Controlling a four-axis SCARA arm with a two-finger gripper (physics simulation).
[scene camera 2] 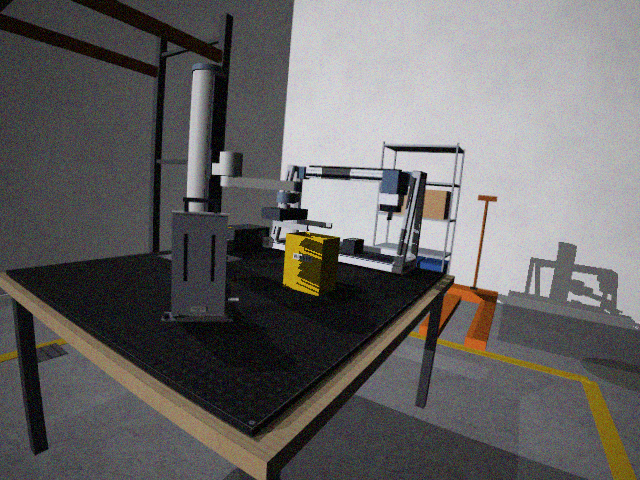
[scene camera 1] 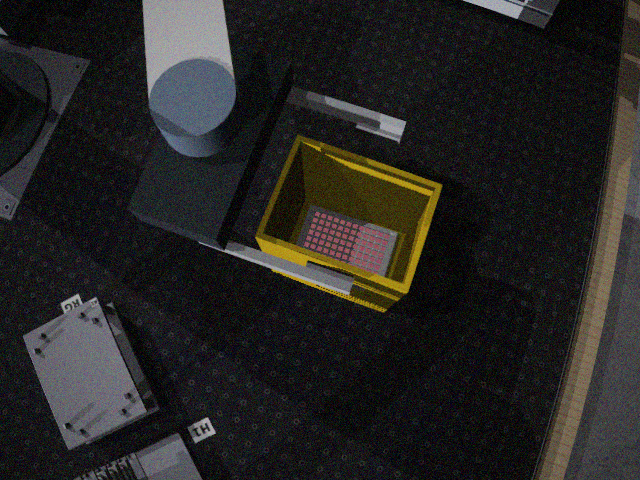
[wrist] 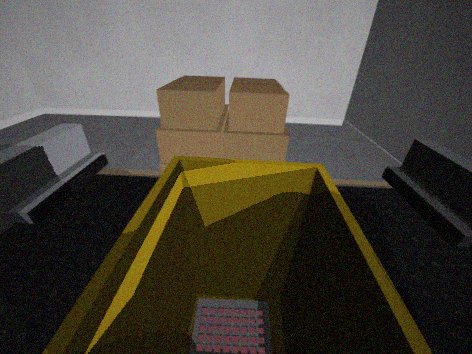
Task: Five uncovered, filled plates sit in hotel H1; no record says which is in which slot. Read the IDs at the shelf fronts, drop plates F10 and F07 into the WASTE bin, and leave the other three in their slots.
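Frame: origin at the arm's base, x right, y back, z down, level; metres.
Seen in the pictures: gripper, fingertip midpoint: [scene camera 2: 320,227] [scene camera 1: 378,205] [wrist: 244,150].
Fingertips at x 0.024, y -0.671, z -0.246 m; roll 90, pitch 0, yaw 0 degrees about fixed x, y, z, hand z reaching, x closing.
Observation:
A point is followed by its place in that frame.
The yellow bin [scene camera 1: 424,238] {x 0.030, y -0.725, z -0.213 m} [scene camera 2: 293,276] {x 0.084, y -0.611, z -0.060 m} [wrist: 367,250] {x 0.082, y -0.642, z -0.213 m} stands on the dark table mat. A grey plate with pink-filled wells [scene camera 1: 346,240] {x 0.013, y -0.647, z -0.034 m} [wrist: 230,327] {x 0.020, y -0.681, z -0.030 m} lies at the bottom of the bin; its ID cannot be read. My gripper [scene camera 1: 376,209] {x 0.024, y -0.671, z -0.246 m} [wrist: 244,150] {x 0.024, y -0.671, z -0.246 m} is open and empty above the bin, its two long fingers spread wide over it. Part of hotel H1 [scene camera 1: 168,457] {x 0.369, y -0.519, z -0.021 m} shows at the lower left of scene camera 1, beside its H1 label [scene camera 1: 202,429] {x 0.317, y -0.548, z -0.013 m}. Its shelf-front IDs and the plates in it cannot be made out.
A flat-topped stand [scene camera 1: 82,372] {x 0.298, y -0.385, z -0.073 m} labelled RG is left of the bin, near the hotel. A gantry machine [scene camera 2: 351,172] {x -0.623, y -0.456, z -0.491 m} stands behind the bin. The arm's column [scene camera 2: 199,263] stands left of the bin in scene camera 2. Cardboard boxes [wrist: 192,107] stand beyond the table's edge.

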